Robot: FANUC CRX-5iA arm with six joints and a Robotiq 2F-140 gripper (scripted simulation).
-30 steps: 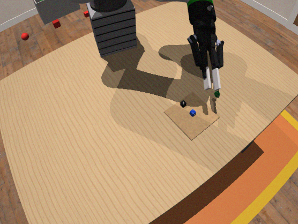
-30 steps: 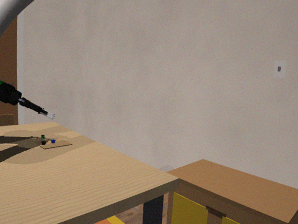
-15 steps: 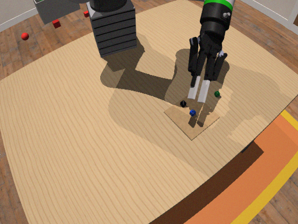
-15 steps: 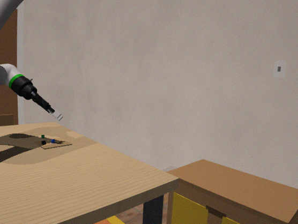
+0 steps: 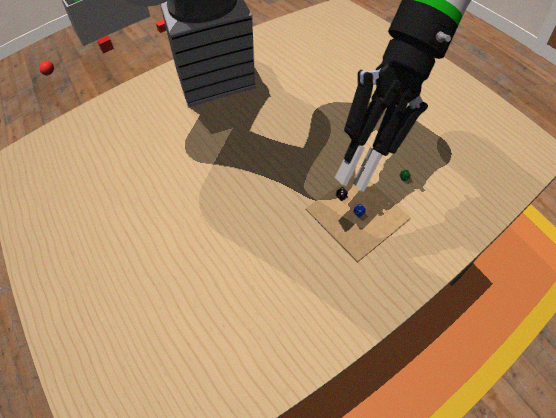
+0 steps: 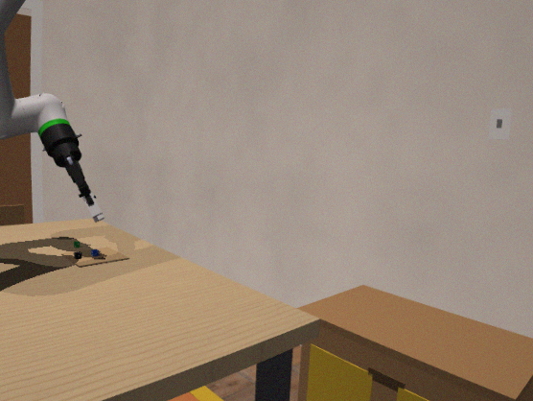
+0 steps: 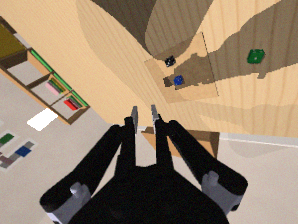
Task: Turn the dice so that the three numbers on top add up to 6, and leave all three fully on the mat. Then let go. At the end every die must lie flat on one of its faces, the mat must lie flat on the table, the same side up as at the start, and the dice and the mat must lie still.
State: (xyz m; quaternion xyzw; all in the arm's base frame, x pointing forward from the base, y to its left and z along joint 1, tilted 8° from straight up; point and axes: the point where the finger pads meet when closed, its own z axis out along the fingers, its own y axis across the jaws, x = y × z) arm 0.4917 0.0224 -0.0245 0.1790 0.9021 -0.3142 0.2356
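Now: hand 150 mm to the right of the green die, 130 mm above it and 10 mm past it. Round my hand: blue die: 130 mm below, 20 mm to the left, 10 mm ahead; then tan mat: 140 mm below, 20 mm to the left, 10 mm ahead; then black die: 130 mm below, 40 mm behind, 10 mm to the left.
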